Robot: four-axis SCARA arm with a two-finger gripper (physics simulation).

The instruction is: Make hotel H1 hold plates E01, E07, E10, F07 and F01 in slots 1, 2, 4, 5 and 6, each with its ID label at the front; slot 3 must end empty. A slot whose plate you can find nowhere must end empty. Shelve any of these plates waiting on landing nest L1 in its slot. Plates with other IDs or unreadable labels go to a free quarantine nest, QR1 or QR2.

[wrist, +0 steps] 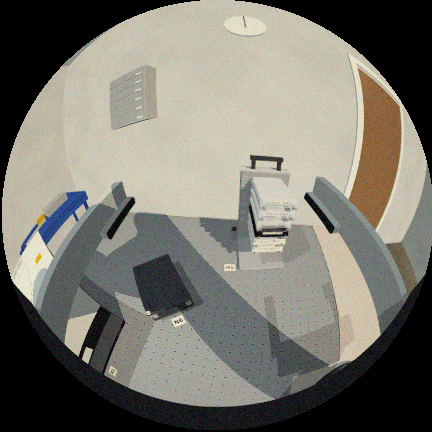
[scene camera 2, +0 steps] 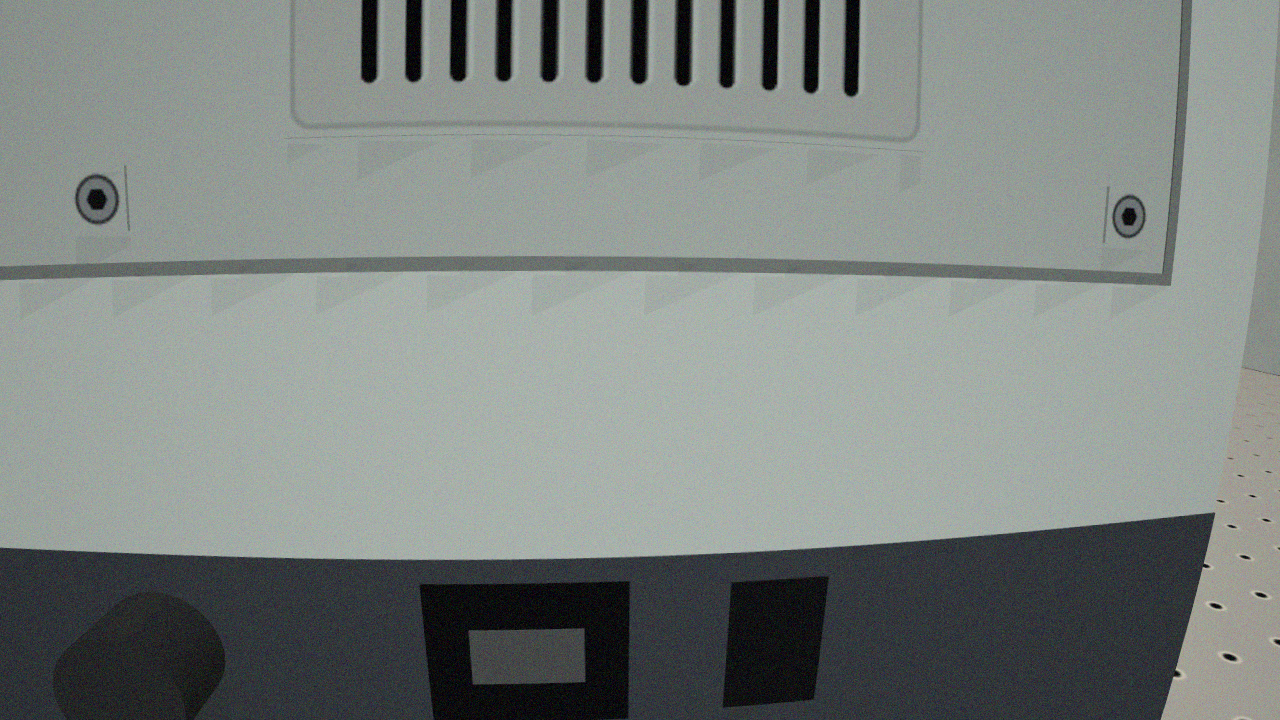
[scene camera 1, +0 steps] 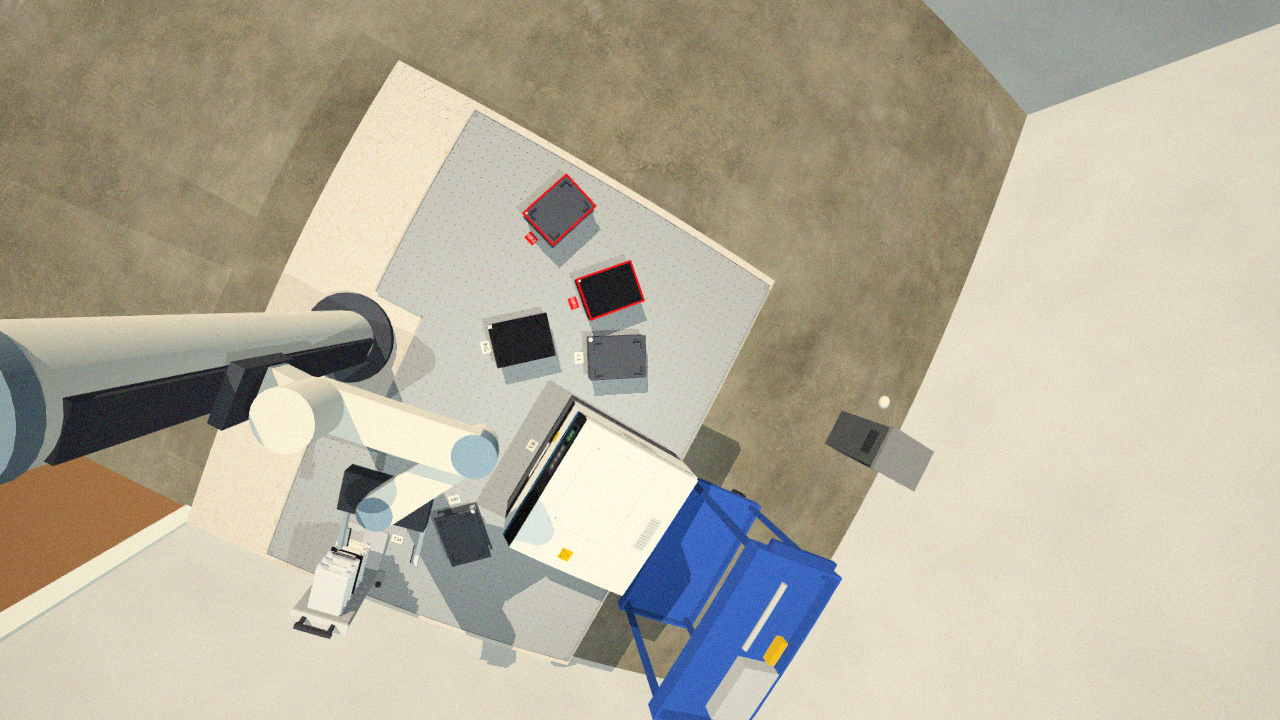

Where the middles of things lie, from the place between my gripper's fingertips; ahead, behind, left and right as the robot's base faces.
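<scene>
Plate F01 [scene camera 1: 329, 588]: my hand 90 mm beyond it, 230 mm left of it, 120 mm above it. White instrument [scene camera 2: 437, 415], from my hand: 450 mm ahead, 260 mm to the left, 240 mm below.
</scene>
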